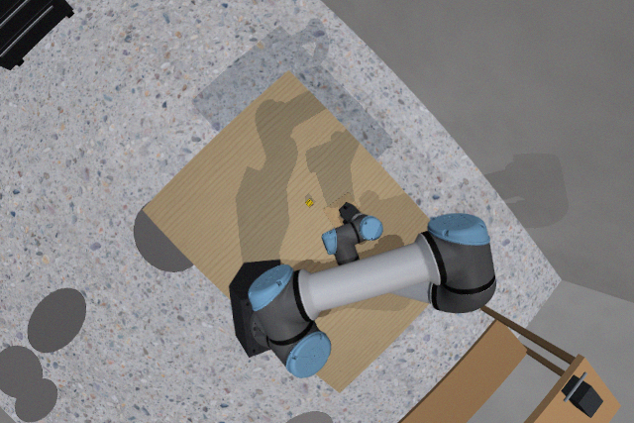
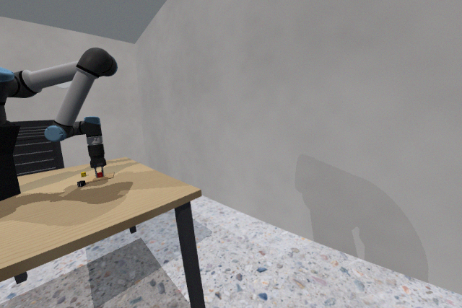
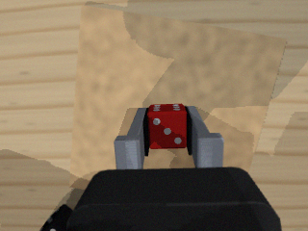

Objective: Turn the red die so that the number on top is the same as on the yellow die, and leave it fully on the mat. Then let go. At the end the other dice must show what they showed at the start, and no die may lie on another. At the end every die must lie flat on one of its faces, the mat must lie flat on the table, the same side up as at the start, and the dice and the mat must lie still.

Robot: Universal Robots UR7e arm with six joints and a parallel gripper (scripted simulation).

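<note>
Right now the red die is 10 mm below my hand. Round my hand: black die 90 mm behind, 90 mm to the right, 10 mm below; tan mat 20 mm below; yellow die 70 mm behind, 150 mm to the left, 10 mm below.
</note>
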